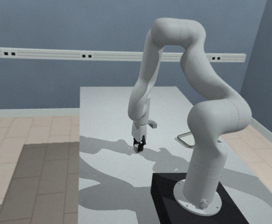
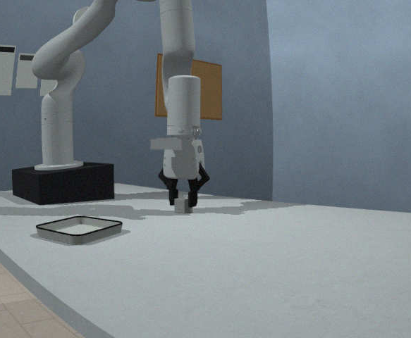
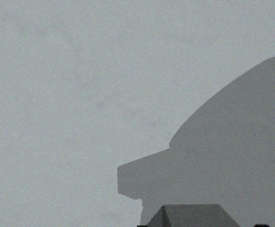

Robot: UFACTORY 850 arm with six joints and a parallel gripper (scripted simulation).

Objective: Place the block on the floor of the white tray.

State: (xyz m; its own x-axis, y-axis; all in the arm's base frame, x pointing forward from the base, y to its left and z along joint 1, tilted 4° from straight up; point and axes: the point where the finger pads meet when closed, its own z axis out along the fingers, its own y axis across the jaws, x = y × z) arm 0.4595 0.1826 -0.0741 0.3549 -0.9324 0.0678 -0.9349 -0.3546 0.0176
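My gripper is now 20 mm above the small block. From my hand the other things lie so: white tray 360 mm to the right, 120 mm ahead, 20 mm below.
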